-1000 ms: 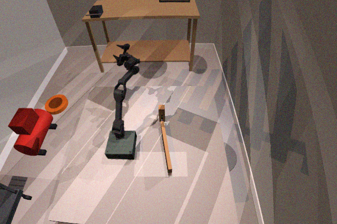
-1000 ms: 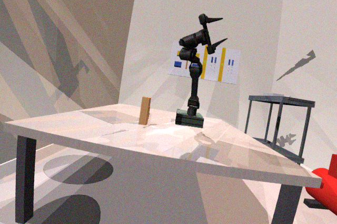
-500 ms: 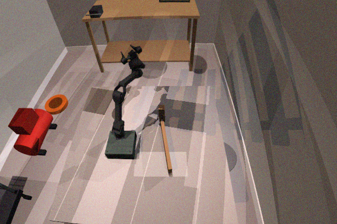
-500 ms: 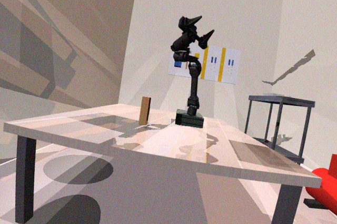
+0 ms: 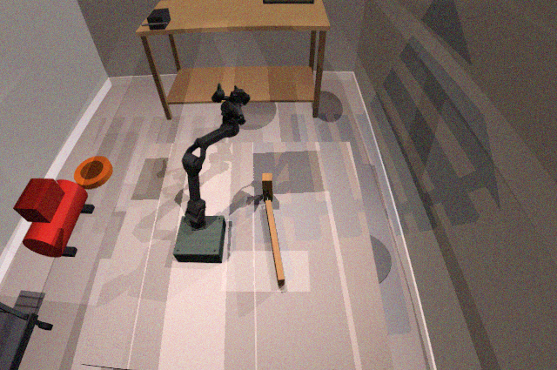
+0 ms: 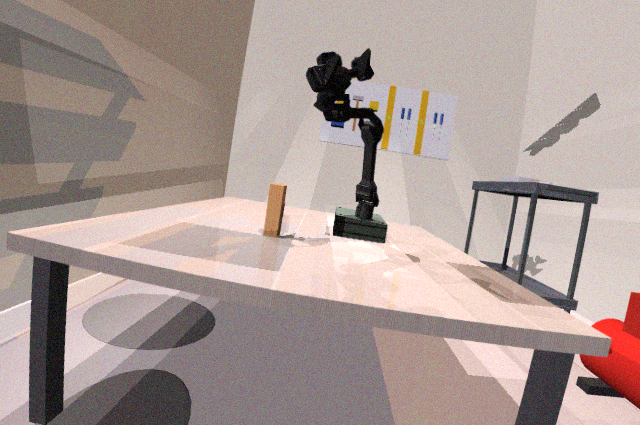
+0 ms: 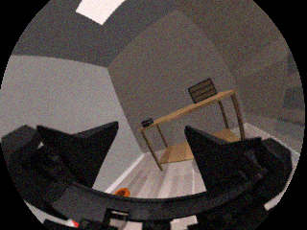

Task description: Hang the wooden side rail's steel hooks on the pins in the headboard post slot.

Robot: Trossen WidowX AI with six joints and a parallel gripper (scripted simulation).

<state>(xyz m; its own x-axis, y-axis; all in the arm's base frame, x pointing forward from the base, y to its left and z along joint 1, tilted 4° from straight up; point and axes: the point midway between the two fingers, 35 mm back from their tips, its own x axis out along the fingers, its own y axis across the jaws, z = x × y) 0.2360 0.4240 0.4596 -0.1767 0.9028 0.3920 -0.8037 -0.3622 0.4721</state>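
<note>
Right now my gripper tip is 150 mm short of the wooden headboard post, 320 mm to the left of it and 450 mm above it.
</note>
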